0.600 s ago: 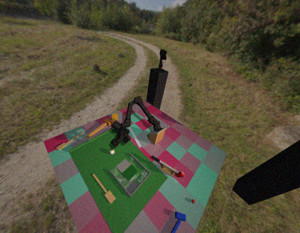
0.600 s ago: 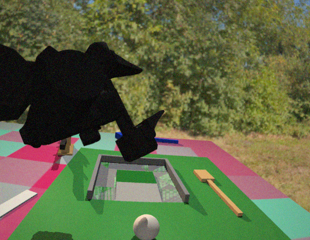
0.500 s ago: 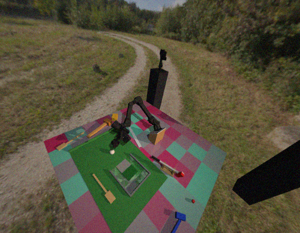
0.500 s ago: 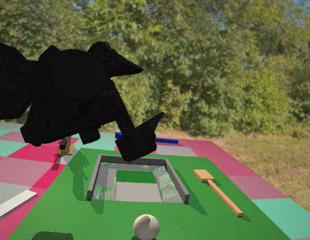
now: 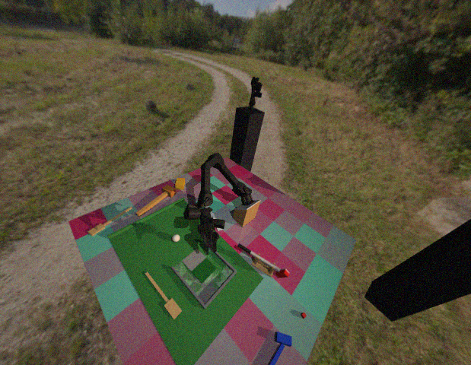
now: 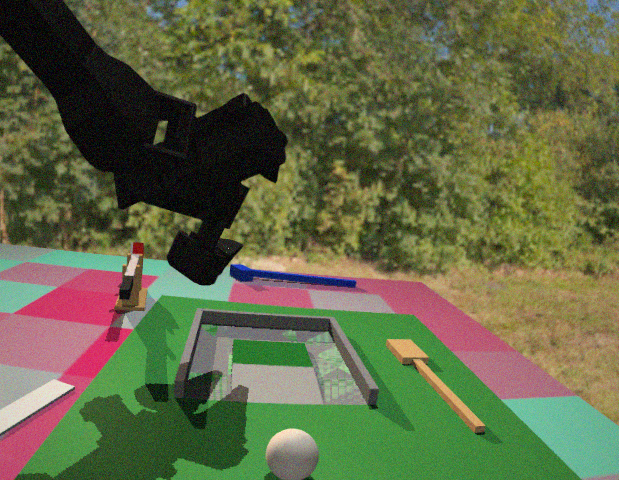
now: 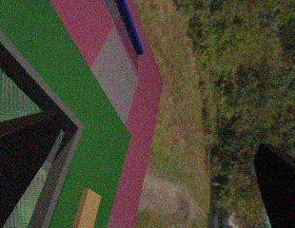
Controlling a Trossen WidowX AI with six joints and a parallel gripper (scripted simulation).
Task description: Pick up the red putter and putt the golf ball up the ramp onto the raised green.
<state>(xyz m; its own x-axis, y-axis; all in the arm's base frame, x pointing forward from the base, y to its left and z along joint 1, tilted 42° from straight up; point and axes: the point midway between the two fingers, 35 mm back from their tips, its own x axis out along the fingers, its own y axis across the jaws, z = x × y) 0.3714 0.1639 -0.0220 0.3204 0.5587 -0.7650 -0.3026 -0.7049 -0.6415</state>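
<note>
The red putter lies 230 mm behind my gripper tip, 140 mm to the left of it and 130 mm below it. Also, from my gripper tip: small red ball: 220 mm behind, 420 mm to the left, 180 mm below; white golf ball: 80 mm ahead, 250 mm to the right, 170 mm below.
</note>
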